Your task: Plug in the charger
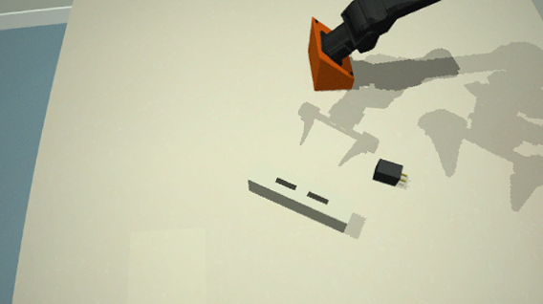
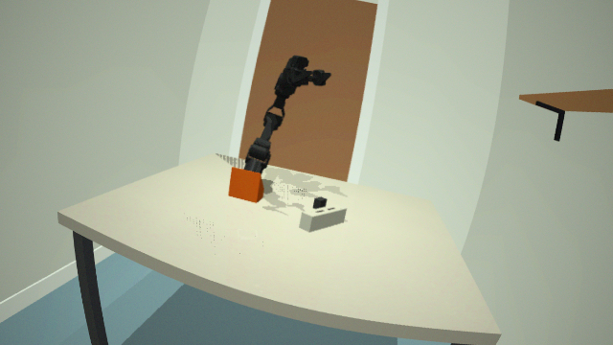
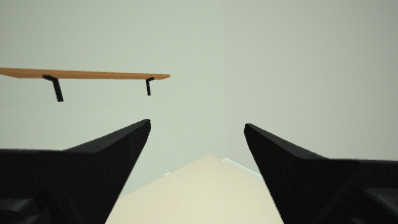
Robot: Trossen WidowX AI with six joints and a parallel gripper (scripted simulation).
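Right now the dark two-prong charger is 5 cm ahead of my gripper tip, 17 cm to the left of it and 49 cm below it.
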